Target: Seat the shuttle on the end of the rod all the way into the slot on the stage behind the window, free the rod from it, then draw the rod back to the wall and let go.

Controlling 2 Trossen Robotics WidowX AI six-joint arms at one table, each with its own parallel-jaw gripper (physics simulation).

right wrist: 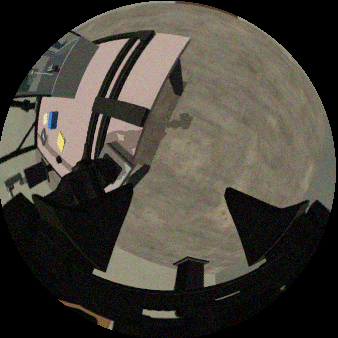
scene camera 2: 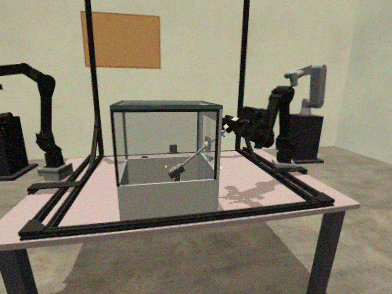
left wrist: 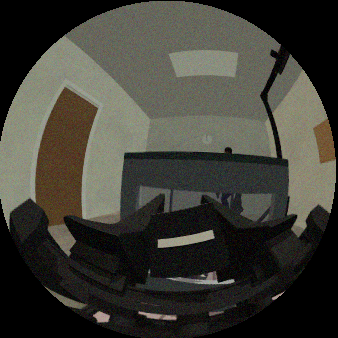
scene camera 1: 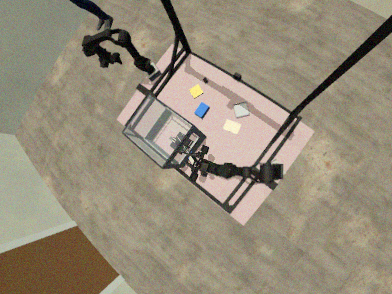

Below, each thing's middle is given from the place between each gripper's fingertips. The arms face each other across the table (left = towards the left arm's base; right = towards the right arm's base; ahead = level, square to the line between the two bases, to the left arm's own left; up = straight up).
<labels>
Right now my left hand is 19 cm to the left of the glass-walled box (scene camera 2: pixel 167 154), 12 cm above it and 1 cm past it.
Now: right hand 670 mm to the right of the glass-walled box, 130 mm short of it and 20 mm above it.
</labels>
